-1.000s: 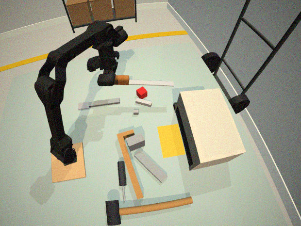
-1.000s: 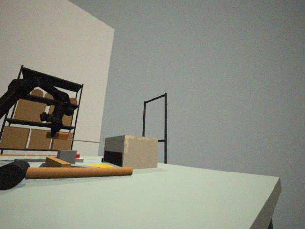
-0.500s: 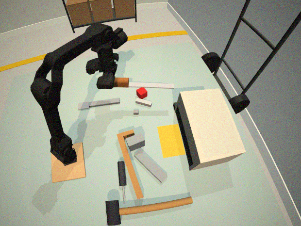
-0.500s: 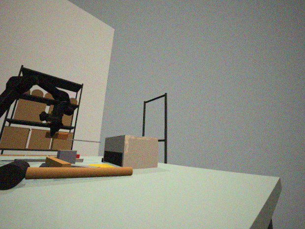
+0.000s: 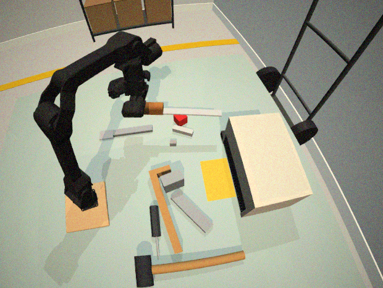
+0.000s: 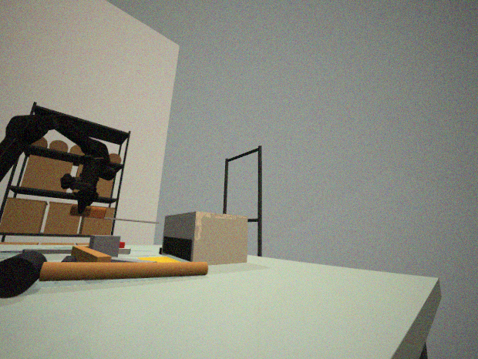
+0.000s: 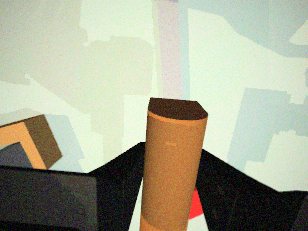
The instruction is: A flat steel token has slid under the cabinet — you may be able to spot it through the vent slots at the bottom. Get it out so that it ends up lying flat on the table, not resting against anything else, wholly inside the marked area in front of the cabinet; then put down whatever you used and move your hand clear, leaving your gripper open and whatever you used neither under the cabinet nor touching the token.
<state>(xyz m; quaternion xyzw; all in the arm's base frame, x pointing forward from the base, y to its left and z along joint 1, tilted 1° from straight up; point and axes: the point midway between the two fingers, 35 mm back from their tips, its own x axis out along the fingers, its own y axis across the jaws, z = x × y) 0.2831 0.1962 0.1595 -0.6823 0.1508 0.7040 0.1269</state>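
The small grey block lies 8 cm ahead of my gripper tip, 9 cm to the right of it and 13 cm below it. From my gripper tip the other things lie so: grey L-shaped strip (11 cm behind, 4 cm to the left, 13 cm below); then white bar (13 cm ahead, 5 cm to the right, 13 cm below); then red cube (14 cm ahead, 12 cm below).
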